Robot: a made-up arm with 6 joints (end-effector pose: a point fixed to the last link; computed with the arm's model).
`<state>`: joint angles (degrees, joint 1 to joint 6).
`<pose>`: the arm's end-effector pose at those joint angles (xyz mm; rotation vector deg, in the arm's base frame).
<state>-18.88 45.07 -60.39 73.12 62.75 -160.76</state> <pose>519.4 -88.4 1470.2 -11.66 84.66 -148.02</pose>
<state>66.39 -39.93 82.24 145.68 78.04 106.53</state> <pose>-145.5 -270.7 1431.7 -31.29 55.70 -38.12</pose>
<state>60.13 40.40 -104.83 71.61 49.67 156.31</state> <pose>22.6 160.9 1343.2 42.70 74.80 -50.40</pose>
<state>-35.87 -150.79 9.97 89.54 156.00 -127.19</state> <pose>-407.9 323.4 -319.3 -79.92 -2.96 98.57</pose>
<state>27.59 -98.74 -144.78 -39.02 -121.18 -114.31</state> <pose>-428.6 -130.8 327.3 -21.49 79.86 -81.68</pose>
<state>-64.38 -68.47 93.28 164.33 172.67 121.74</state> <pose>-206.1 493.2 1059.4 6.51 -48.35 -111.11</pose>
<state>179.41 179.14 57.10 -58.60 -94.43 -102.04</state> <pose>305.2 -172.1 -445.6 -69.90 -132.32 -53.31</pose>
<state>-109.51 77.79 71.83 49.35 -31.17 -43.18</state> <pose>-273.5 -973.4 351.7 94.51 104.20 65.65</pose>
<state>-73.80 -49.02 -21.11 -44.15 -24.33 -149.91</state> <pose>-178.6 942.4 1215.2 151.18 -40.22 -24.30</pose>
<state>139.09 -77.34 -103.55 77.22 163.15 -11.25</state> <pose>575.3 -535.6 459.1 -88.22 27.10 16.43</pose>
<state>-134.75 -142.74 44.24 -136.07 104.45 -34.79</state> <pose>555.4 511.0 -100.7 61.16 0.37 -34.44</pose>
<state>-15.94 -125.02 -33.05 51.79 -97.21 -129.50</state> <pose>-685.3 141.2 -249.1 -16.67 -65.63 35.01</pose>
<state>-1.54 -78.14 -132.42 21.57 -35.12 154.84</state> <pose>-494.3 24.0 363.4 15.84 -17.56 99.23</pose>
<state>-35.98 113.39 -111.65 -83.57 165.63 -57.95</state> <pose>694.7 -411.2 509.0 -43.08 -97.60 -112.62</pose>
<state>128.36 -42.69 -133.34 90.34 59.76 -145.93</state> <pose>298.1 -543.4 756.5 70.16 66.75 31.74</pose>
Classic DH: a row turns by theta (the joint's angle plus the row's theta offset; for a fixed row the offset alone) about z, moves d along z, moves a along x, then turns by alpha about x. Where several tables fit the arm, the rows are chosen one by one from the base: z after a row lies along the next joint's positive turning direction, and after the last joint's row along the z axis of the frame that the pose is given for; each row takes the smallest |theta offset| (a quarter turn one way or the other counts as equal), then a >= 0, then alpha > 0; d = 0 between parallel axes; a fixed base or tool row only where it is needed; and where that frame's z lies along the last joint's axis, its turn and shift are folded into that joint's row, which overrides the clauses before.
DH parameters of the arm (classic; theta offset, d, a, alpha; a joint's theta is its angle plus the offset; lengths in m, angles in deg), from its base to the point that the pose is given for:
base (fixed): -50.39 0 0.0376 0
joint 1: 50.39 0.554 0.002 -90
joint 2: 89.71 0 -0.778 0
joint 3: -89.71 0.046 0.028 90
joint 4: 0 0.348 -0.022 -90
joint 5: 0 0.02 0.024 90
joint 6: -55.97 0.0838 -0.003 -107.98
tool (fixed): 33.39 0.0123 0 0

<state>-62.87 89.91 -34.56 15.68 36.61 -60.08</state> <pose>615.0 -1012.2 719.1 1.41 -158.11 -11.08</pose>
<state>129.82 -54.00 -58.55 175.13 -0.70 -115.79</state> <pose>656.9 -847.0 863.8 7.91 -87.09 26.84</pose>
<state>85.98 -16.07 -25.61 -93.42 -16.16 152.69</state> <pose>-85.7 -490.4 1650.7 -93.87 -74.83 31.95</pose>
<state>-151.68 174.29 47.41 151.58 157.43 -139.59</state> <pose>144.9 -1.0 -393.7 29.79 89.51 -19.86</pose>
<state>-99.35 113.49 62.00 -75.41 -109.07 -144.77</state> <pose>52.2 -778.3 -95.4 -14.77 -82.01 86.30</pose>
